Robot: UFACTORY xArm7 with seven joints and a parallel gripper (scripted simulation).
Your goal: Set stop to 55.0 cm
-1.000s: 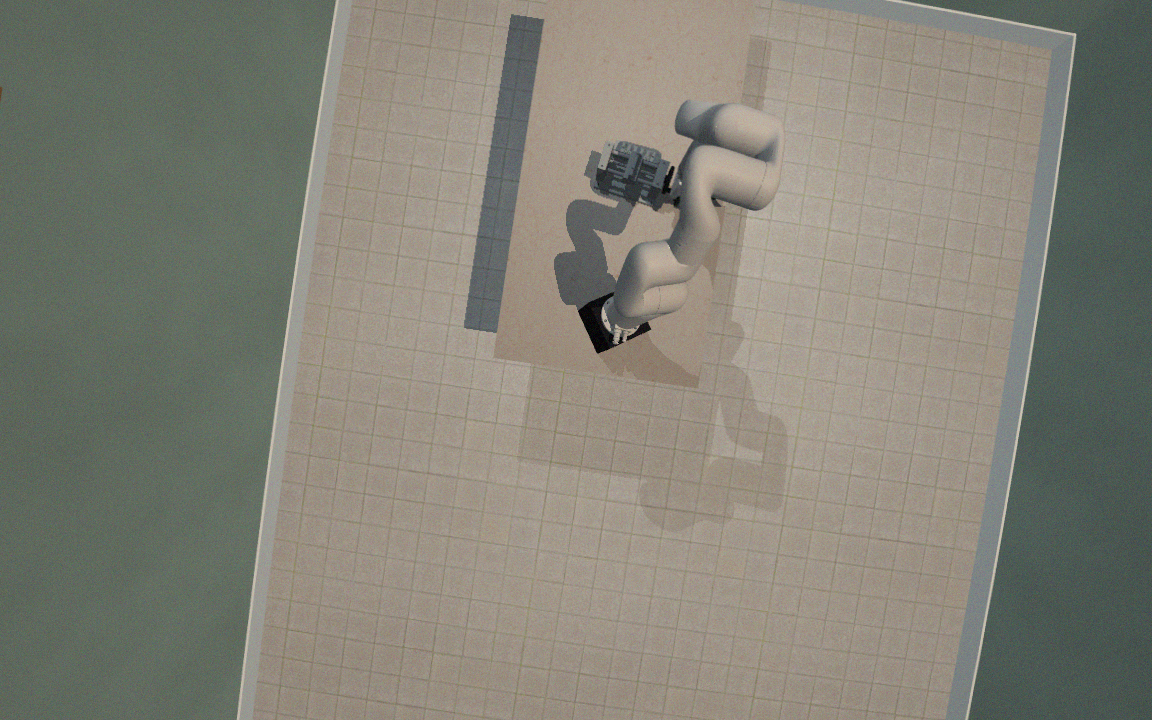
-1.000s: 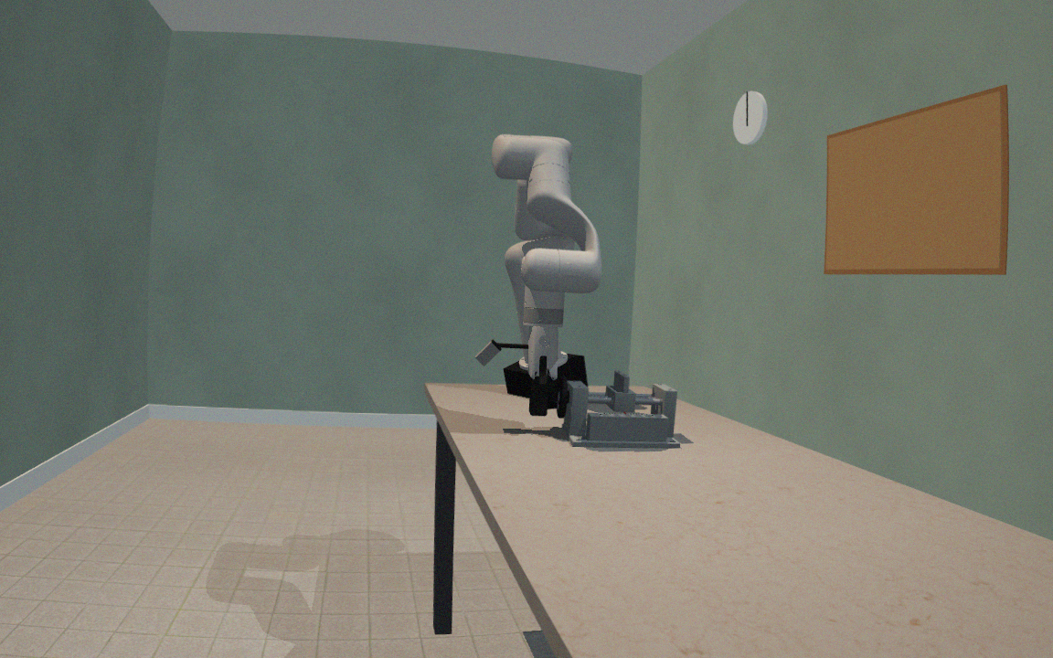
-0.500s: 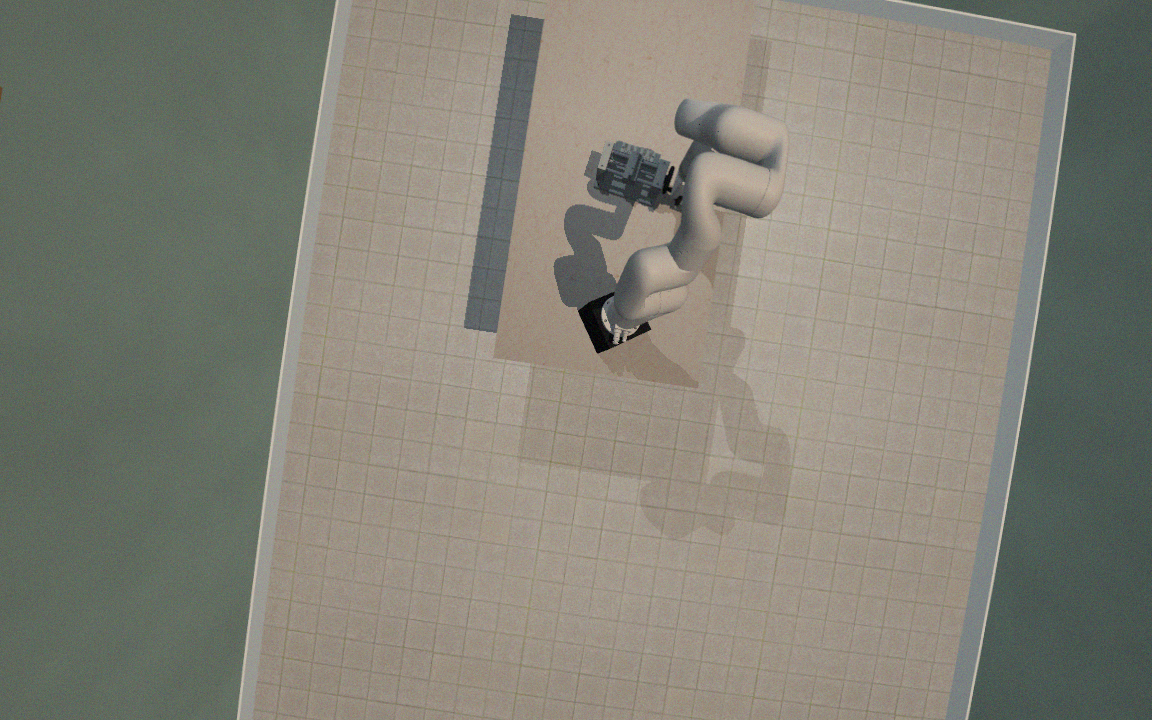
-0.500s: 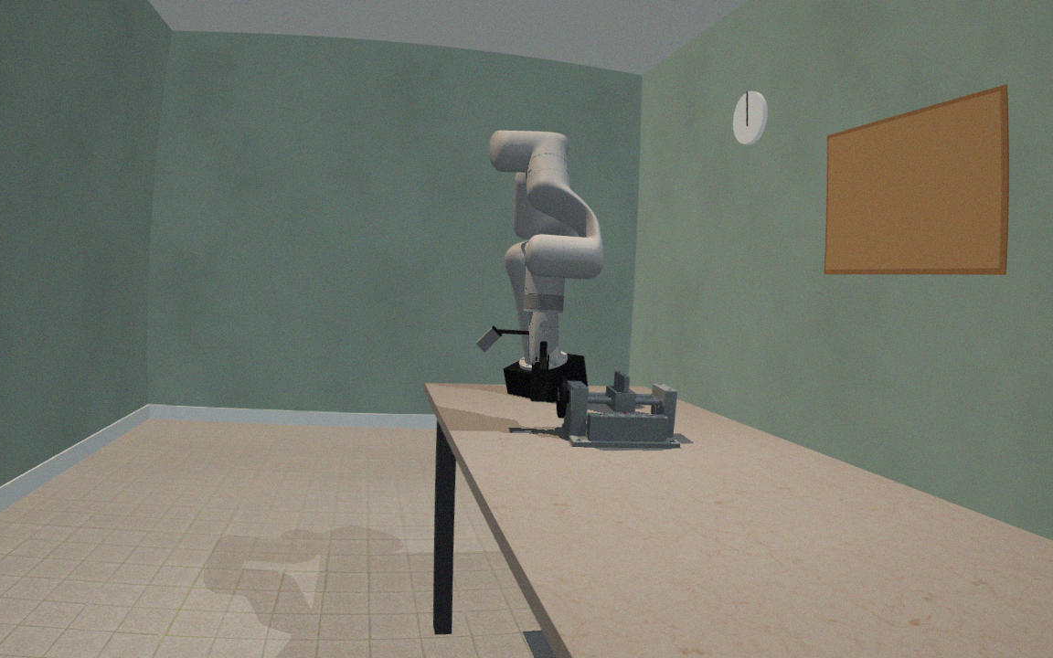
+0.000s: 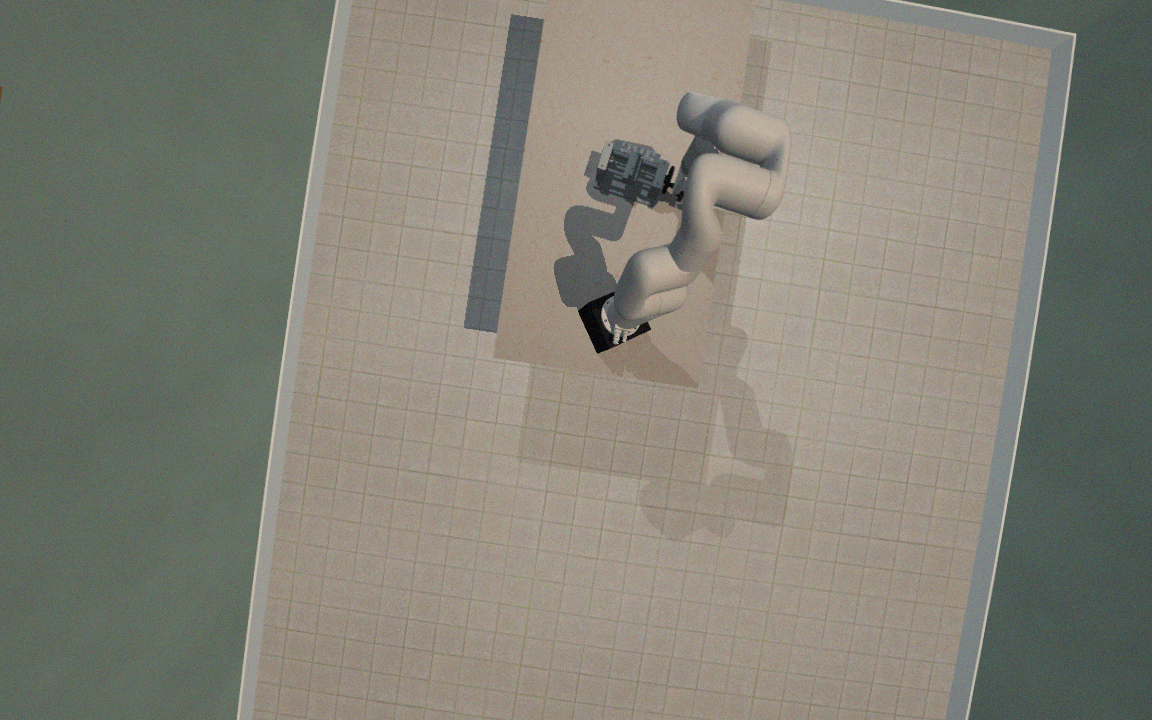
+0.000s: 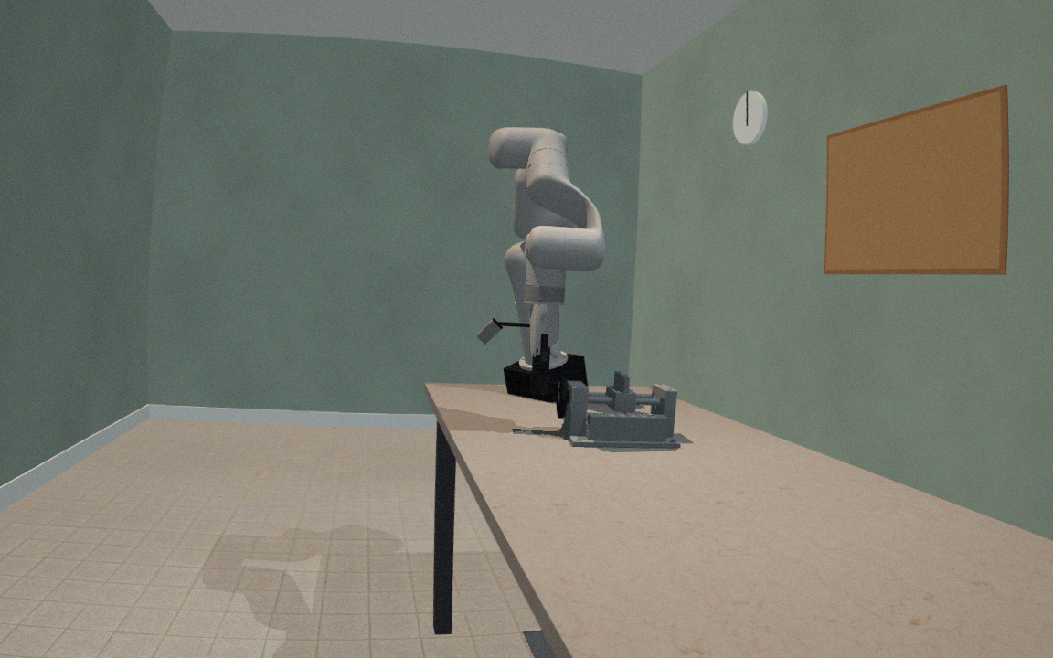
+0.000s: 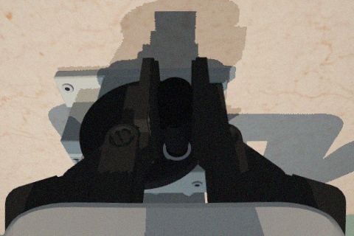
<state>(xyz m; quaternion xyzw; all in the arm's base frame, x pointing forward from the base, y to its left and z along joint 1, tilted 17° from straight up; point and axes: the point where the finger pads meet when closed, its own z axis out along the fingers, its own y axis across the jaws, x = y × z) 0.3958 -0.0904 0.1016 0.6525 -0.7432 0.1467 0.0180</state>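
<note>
Right now the crank handle is 1 cm to the left of my hand. Also, from my hand: black handwheel (1 cm ahead, 2 cm to the left, 1 cm below); stop block (5 cm ahead, 15 cm to the left, 1 cm below).
</note>
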